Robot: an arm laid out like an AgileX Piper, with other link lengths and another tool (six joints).
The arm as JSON. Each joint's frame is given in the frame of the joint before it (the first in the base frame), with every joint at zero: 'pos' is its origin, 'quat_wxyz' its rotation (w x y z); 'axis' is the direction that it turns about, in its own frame. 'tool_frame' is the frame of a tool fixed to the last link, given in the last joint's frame.
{
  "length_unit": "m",
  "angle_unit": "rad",
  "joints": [
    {
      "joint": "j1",
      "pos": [
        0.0,
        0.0,
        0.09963
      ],
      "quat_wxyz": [
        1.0,
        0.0,
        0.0,
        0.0
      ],
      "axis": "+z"
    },
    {
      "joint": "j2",
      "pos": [
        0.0,
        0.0,
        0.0
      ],
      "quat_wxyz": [
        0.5,
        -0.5,
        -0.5,
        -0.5
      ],
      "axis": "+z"
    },
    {
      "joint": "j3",
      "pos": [
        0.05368,
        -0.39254,
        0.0
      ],
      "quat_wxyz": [
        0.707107,
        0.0,
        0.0,
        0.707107
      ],
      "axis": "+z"
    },
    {
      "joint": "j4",
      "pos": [
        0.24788,
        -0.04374,
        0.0
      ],
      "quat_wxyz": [
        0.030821,
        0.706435,
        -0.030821,
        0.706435
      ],
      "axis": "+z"
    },
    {
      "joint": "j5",
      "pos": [
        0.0,
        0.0,
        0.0
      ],
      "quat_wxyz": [
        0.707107,
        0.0,
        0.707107,
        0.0
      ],
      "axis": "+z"
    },
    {
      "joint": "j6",
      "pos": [
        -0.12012,
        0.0,
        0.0
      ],
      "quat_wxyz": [
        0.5,
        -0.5,
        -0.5,
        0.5
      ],
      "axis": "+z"
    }
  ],
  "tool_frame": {
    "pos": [
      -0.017,
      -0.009,
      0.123
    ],
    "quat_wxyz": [
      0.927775,
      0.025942,
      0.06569,
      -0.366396
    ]
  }
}
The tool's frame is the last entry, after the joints.
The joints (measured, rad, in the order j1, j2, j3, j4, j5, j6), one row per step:
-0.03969, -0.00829, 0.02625, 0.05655, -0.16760, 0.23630
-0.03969, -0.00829, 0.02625, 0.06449, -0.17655, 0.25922
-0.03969, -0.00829, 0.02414, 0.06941, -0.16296, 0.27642
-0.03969, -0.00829, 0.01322, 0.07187, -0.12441, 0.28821
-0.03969, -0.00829, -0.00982, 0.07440, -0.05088, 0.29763
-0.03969, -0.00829, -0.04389, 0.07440, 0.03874, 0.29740
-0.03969, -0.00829, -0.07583, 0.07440, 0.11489, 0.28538
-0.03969, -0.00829, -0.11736, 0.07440, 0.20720, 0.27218
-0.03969, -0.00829, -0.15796, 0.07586, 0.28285, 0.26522
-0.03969, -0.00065, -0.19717, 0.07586, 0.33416, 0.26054
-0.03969, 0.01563, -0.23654, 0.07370, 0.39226, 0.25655
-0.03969, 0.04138, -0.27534, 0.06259, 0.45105, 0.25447
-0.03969, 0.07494, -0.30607, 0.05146, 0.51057, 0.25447
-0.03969, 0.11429, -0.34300, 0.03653, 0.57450, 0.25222
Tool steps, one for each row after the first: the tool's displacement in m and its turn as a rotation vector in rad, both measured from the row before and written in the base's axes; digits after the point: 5 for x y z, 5 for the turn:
-0.00048, -0.00003, 0.00253, 0.02983, -0.01036, 0.00548
0.00037, 0.00029, -0.00193, 0.02198, 0.01039, 0.00534
0.00063, 0.00073, -0.00371, 0.01483, 0.02685, 0.00548
0.00049, 0.00139, -0.00628, 0.01327, 0.04975, 0.00728
-0.00078, 0.00165, -0.00505, 0.00115, 0.05530, 0.00658
-0.00167, 0.00128, -0.00309, -0.01111, 0.04441, 0.00465
-0.00319, 0.00159, -0.00245, -0.01249, 0.05090, 0.00632
-0.00382, 0.00149, 0.00115, -0.00547, 0.03495, 0.00594
-0.00286, 0.00094, 0.00562, -0.00493, 0.01970, 0.00393
-0.00231, 0.00079, 0.00324, -0.00593, 0.03500, 0.00378
-0.00142, -0.00034, 0.00188, -0.01205, 0.04606, 0.00059
-0.00042, -0.00066, -0.00262, -0.00915, 0.06267, -0.00028
-0.00070, -0.00148, -0.00118, -0.01461, 0.06687, -0.00148

